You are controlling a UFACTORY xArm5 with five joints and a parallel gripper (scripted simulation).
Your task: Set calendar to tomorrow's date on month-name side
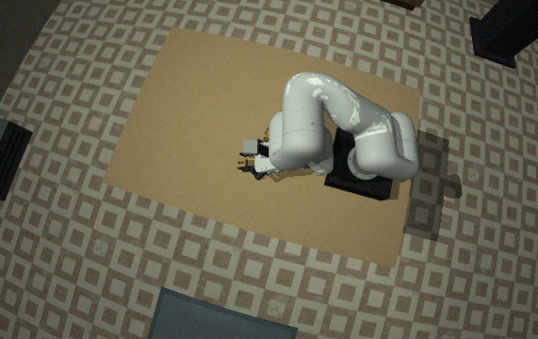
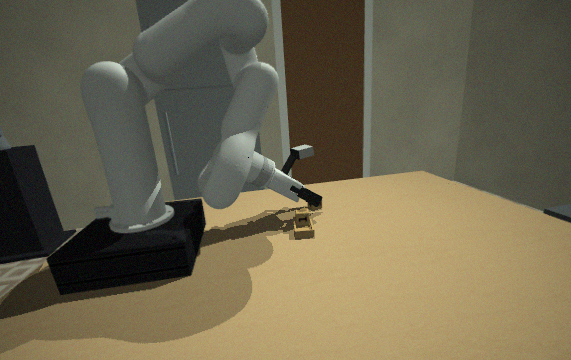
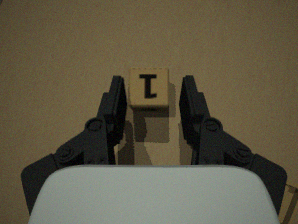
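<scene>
Now: the wooden date cube 20 mm ahead of my hand, 10 mm to the left of it and 20 mm below it. Round my hand: wooden calendar tray: 60 mm behind, 110 mm to the right, 30 mm below.
</scene>
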